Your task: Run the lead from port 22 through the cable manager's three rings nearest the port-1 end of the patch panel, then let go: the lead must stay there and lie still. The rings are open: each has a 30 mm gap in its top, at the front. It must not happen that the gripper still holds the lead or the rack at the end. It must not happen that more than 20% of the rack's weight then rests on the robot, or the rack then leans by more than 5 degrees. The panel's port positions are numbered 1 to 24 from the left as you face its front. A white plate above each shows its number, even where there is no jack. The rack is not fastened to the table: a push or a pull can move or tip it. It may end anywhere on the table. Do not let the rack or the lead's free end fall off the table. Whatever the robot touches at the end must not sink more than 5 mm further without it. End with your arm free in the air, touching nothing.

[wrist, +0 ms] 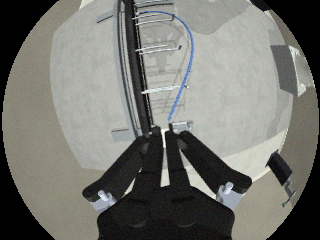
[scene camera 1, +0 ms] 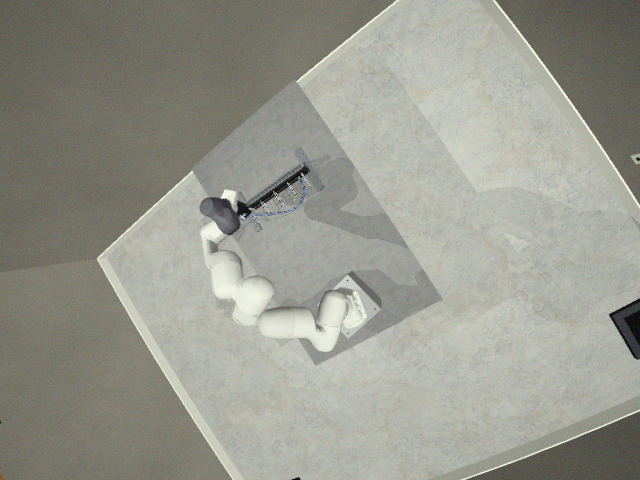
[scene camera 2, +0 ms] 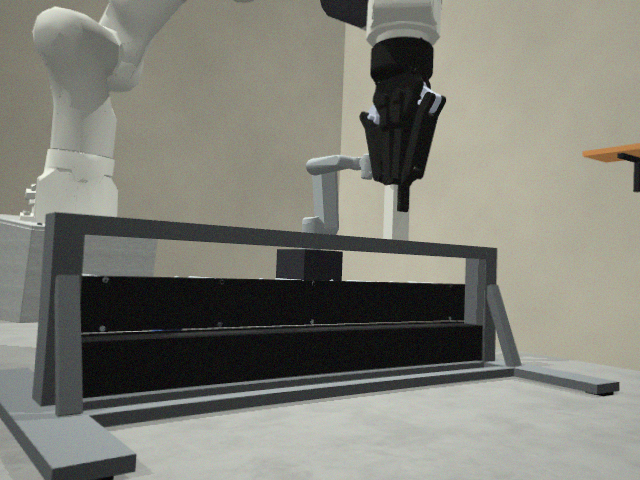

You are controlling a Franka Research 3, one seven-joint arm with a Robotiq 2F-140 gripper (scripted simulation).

Labels:
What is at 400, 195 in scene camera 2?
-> My gripper.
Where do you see a grey rack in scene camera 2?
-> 54, 425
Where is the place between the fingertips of my gripper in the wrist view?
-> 163, 120

